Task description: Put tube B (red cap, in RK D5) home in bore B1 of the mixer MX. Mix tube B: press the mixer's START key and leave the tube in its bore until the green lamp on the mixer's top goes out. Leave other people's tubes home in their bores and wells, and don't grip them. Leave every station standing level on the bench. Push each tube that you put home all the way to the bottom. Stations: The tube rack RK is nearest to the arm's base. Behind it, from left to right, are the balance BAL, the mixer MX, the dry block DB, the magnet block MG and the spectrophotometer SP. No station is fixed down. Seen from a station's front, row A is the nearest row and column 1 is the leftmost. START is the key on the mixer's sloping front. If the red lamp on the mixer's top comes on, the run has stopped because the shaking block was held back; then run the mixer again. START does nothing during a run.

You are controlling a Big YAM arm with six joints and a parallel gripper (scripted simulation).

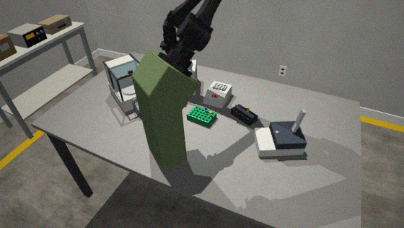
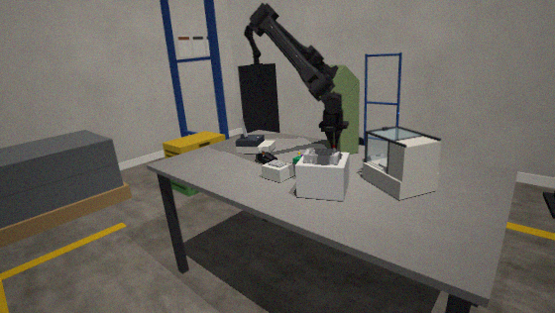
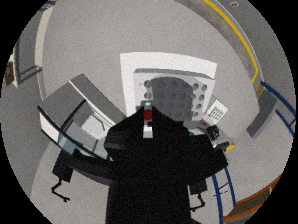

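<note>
Right now the grey shaking block is 4 cm to the right of my hand, 4 cm below it and 2 cm ahead of it. The rest, counted from my hand: green start key: 15 cm behind, 12 cm below, 8 cm to the right; dry block DB: 29 cm to the right, 16 cm below, 6 cm behind; tube B: 2 cm below.
</note>
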